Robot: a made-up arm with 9 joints.
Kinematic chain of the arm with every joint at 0, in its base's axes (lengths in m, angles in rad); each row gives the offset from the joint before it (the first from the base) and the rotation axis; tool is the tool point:
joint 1: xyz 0 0 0.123 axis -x
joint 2: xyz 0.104 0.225 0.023 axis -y
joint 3: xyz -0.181 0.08 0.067 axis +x
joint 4: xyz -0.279 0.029 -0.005 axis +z
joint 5: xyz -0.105 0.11 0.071 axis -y
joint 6: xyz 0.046 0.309 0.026 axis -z
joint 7: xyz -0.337 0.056 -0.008 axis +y
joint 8: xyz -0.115 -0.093 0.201 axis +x
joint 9: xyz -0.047 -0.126 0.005 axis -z
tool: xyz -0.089 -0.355 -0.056
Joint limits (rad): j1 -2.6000..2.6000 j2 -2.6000..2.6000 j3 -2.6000..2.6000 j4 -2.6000..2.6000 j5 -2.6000..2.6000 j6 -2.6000..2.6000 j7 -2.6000..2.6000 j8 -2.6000..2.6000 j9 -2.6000..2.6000
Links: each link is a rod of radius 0.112 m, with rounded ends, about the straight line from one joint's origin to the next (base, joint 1, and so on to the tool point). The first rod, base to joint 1, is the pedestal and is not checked.
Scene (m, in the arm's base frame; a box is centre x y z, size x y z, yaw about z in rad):
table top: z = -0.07
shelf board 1: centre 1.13 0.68 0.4 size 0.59 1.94 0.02 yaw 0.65
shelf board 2: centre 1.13 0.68 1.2 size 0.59 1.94 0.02 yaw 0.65
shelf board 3: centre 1.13 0.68 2 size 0.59 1.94 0.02 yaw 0.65
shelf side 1: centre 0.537 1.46 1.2 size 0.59 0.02 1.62 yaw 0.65
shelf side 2: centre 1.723 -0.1 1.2 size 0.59 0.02 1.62 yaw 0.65
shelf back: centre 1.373 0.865 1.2 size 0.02 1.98 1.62 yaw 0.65
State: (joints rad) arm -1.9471 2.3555 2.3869 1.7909 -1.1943 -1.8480 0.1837 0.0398 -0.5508
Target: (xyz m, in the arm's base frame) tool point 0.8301 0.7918 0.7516
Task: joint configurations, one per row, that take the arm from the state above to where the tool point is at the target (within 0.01 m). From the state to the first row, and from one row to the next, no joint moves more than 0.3 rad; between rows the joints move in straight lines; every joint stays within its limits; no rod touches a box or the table.
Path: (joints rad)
1: -1.8913 2.4778 2.3824 1.8950 -1.1066 -2.0646 0.2427 -0.0563 -0.5979
2: -1.8355 2.6000 2.3779 1.9992 -1.0190 -2.2812 0.3016 -0.1524 -0.6450

